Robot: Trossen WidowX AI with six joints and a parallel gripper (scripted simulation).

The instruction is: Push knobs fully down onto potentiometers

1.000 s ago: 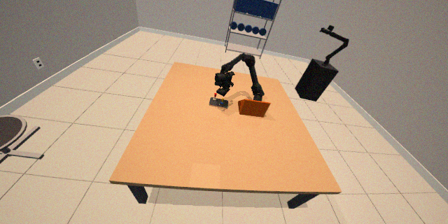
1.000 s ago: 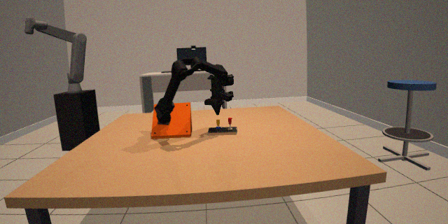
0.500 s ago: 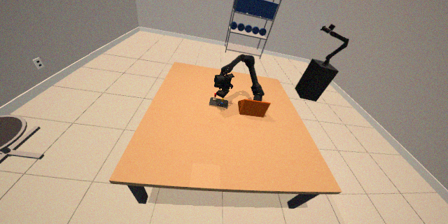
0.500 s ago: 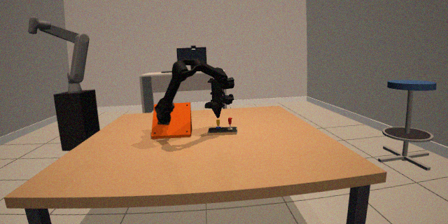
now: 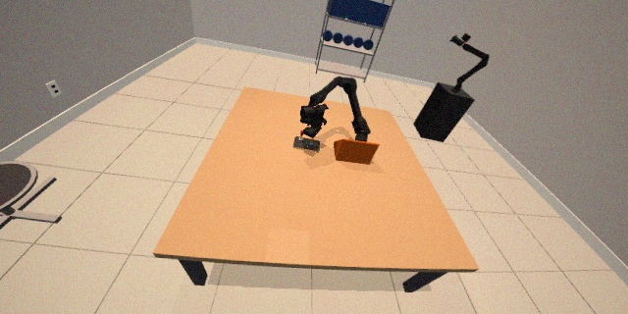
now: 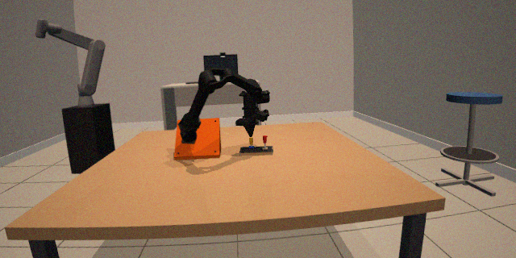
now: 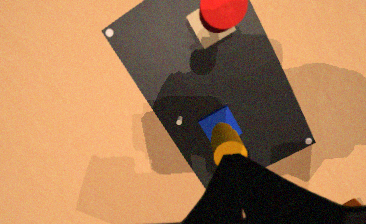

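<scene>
The yellow knob lies 2 cm below my gripper tip. Also, from my gripper tip: red knob 7 cm ahead, 3 cm to the right, 1 cm below.
</scene>
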